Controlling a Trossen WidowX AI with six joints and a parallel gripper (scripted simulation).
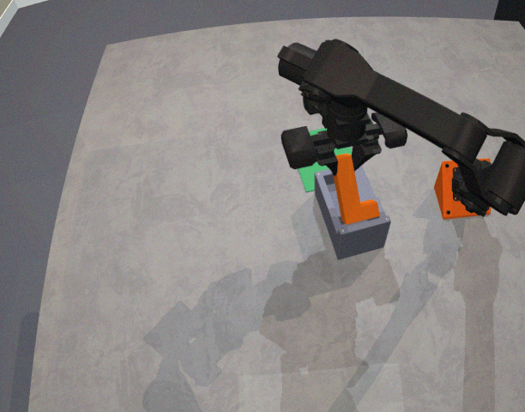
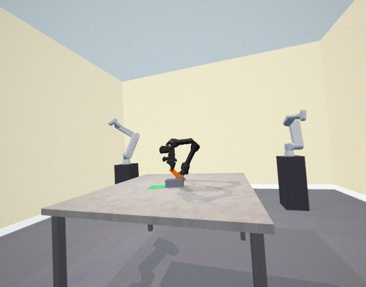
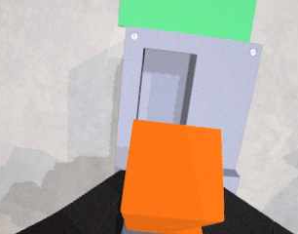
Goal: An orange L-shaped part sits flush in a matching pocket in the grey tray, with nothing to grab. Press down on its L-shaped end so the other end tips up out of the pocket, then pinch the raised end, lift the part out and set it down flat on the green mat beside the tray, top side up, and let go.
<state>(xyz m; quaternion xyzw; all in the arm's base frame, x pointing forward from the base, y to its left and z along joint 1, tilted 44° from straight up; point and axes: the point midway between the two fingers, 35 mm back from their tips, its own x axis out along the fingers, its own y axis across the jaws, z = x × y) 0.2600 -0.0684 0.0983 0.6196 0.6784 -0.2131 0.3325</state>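
Now: gripper tip 150 mm to the left of the green mat, 150 mm above it and 10 mm short of it. From my gripper tip the other things lie so: orange L-shaped part 30 mm to the left, 30 mm below, 20 mm behind.
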